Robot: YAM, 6 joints.
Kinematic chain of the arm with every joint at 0, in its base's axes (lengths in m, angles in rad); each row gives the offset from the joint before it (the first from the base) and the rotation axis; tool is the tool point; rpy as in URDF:
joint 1: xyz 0 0 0.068 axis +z
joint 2: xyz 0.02 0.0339 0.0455 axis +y
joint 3: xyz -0.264 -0.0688 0 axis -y
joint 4: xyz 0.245 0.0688 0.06 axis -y
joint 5: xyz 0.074 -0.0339 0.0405 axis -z
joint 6: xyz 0.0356 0 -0.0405 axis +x
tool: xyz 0 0 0 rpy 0 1.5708 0
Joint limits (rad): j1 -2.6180..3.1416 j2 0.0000..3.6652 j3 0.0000..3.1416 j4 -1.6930..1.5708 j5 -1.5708..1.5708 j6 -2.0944..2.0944
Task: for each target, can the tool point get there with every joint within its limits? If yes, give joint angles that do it. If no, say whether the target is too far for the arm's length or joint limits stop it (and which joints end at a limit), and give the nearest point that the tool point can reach.
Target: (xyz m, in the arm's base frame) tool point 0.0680 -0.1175 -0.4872
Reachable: no: joint limits stop it (at a limit: joint 2) | nearest point 0.0821 -0.1419 -0.3703 | short by 0.120 m
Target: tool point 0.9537 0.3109 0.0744
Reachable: no: too far | nearest point 0.6136 0.2000 0.0886 | short by 0.358 m
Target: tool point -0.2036 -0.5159 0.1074
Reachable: yes | joints -1.8883 2.5894 1.8983 0.2905 1.1376 -0.6255
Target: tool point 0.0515 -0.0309 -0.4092
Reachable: no: joint limits stop it (at a limit: joint 2) | nearest point 0.0783 -0.0470 -0.3444 | short by 0.072 m
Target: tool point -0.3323 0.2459 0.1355
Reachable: yes | joints 2.5164 2.2670 1.7345 -1.1989 0.1373 1.3193
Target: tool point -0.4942 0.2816 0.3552
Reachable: yes | joints 2.6535 2.4144 2.3593 0.2444 0.4982 -1.5100
